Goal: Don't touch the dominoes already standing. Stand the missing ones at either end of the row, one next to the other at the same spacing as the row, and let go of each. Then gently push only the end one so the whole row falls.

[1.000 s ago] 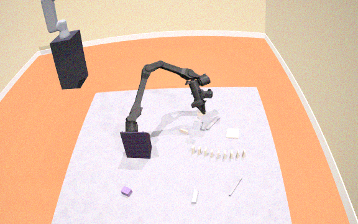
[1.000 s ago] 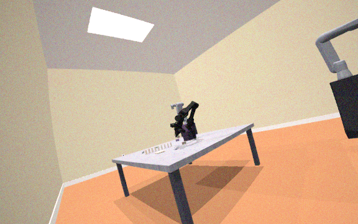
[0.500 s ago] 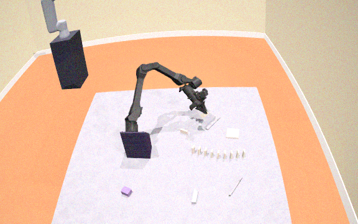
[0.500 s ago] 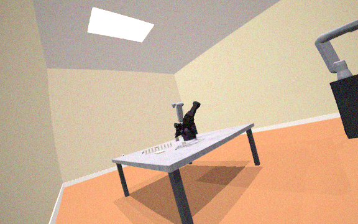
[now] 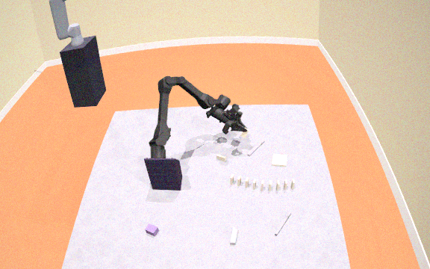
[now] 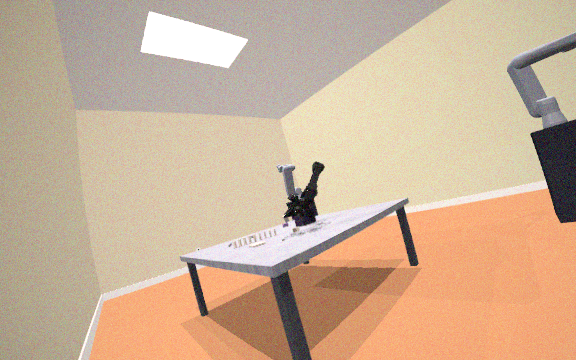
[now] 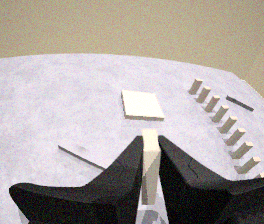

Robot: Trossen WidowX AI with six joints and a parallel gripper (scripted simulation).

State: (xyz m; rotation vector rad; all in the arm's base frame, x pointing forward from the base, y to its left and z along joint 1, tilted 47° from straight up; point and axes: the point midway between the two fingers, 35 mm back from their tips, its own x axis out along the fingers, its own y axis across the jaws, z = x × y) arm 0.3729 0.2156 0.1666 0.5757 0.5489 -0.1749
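Now: the thin grey rod 50 mm ahead of my gripper tip, 10 mm to the left of it and 120 mm below it. From my gripper tip the other things lie so: flat square tile 170 mm ahead, 90 mm to the right, 120 mm below; purple block 410 mm behind, 570 mm to the right, 110 mm below.
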